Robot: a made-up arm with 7 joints.
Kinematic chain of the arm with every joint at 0, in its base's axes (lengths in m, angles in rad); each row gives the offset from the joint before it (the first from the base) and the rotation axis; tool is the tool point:
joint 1: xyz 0 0 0 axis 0 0.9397 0.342
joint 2: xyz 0 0 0 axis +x
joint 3: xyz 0 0 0 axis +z
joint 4: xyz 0.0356 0 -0.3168 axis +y
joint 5: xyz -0.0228 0 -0.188 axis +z
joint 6: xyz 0 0 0 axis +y
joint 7: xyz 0 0 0 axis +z
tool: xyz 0 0 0
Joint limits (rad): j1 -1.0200..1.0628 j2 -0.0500..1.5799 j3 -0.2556..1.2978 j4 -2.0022..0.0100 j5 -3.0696..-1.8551 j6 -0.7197..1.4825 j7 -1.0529..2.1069
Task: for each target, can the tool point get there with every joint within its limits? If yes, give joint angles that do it. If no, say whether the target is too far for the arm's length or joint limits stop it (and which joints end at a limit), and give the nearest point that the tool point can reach.
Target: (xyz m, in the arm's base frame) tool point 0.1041 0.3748 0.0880
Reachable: yes | joints 0.3327 1.3647 1.0420 -1.6239 -1.9937 0.2069 1.0622
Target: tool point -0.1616 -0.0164 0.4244
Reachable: no: joint limits stop it (at a limit: joint 1, joint 2, joint 4) | nearest point -0.0040 0.2344 0.2422 | short by 0.348 m
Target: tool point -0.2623 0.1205 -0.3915
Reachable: yes | joints 0.8875 0.1895 0.3358 -0.8416 -2.4680 0.0024 1.7710
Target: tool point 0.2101 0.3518 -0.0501
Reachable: yes | joints -0.1738 0.9828 0.6434 -1.5275 -2.5216 -0.5263 -0.2573
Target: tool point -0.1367 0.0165 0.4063
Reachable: no: joint limits stop it (at a limit: joint 1, joint 2, joint 4) | nearest point -0.0015 0.2335 0.2432 | short by 0.303 m
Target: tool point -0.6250 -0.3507 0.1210
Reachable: no: too far | nearest point -0.4083 -0.0962 -0.2805 | short by 0.522 m
